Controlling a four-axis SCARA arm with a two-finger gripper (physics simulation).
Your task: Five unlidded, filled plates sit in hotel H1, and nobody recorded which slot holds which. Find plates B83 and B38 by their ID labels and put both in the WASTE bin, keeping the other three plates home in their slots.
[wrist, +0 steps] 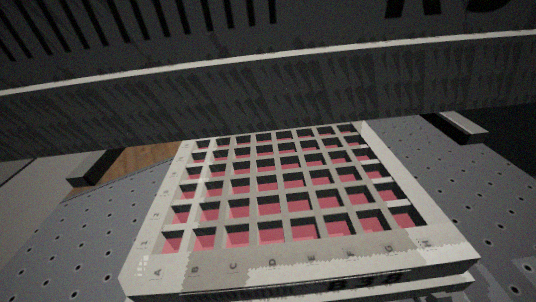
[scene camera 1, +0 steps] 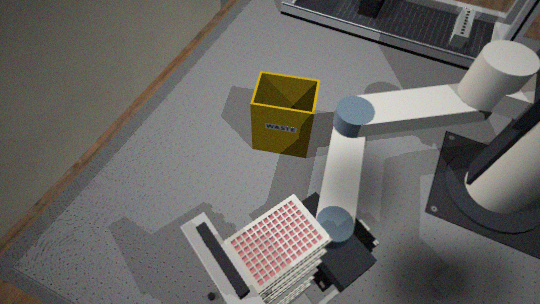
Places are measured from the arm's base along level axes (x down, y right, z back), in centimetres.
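Pixels of known places: arm's base, origin of the base link: (scene camera 1: 490, 191).
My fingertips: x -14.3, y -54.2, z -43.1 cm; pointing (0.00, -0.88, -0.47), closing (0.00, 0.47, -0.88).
Note:
For each thing: its top centre in the pictures, then the offset to it from my fingertips. "spot": a spot on its surface instead. Level surfaces: height alone.
- Hotel H1, surface spot: (scene camera 1: 201, 250) spot: dx -30.1, dy -4.5, dz -6.0 cm
- top plate, middle of its top: (scene camera 1: 277, 239) dx -25.8, dy +2.1, dz +1.1 cm
- yellow WASTE bin, middle of its top: (scene camera 1: 286, 91) dx -7.0, dy +44.3, dz -15.7 cm
- perforated deck, its level: dx +13.0 cm
Hotel H1 (scene camera 1: 201, 250) holds a stack of plates; the top plate (scene camera 1: 277, 242) has pink-filled wells. In the wrist view, plate B38 (wrist: 290, 267) is unlidded, has pink wells and carries a shadowed front label. The front of another plate (wrist: 325, 20) hangs over it, its label cut off by the view's top edge. My gripper (wrist: 267, 93) is open, with one finger apart from B38 on each side. In the scene view, its dark body is against the stack's right side and its fingertips are hidden. The yellow WASTE bin (scene camera 1: 282, 142) stands upright. B83's label is not readable.
The arm's pale forearm (scene camera 1: 342, 172) passes right of the bin and reaches down to the hotel. The robot's base plate (scene camera 1: 442, 195) is at the right. A dark framed tray (scene camera 1: 330, 17) lies at the top. The perforated deck (scene camera 1: 170, 165) extends left of the bin.

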